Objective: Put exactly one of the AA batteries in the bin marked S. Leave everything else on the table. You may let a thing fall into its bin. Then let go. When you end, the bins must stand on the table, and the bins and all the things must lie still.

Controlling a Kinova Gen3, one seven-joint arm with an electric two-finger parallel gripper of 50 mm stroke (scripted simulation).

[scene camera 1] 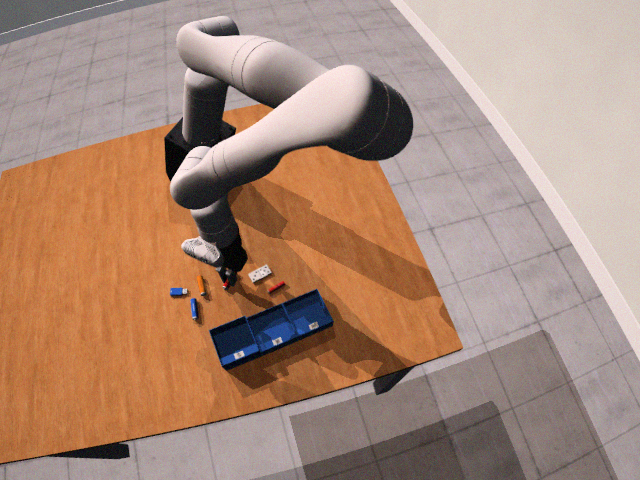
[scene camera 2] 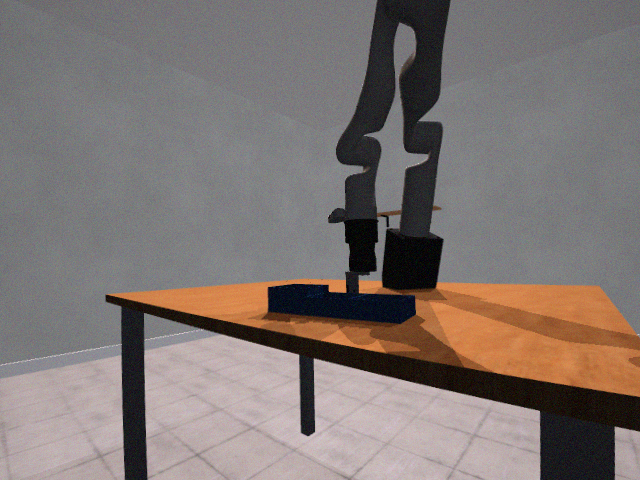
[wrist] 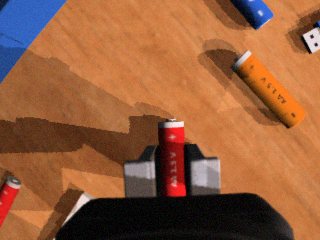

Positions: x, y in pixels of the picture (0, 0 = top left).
Labels:
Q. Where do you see an orange AA battery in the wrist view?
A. At 248, 68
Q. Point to a blue three-compartment bin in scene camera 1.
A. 303, 312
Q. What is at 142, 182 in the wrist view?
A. The gripper.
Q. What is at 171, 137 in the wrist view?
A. A red AA battery.

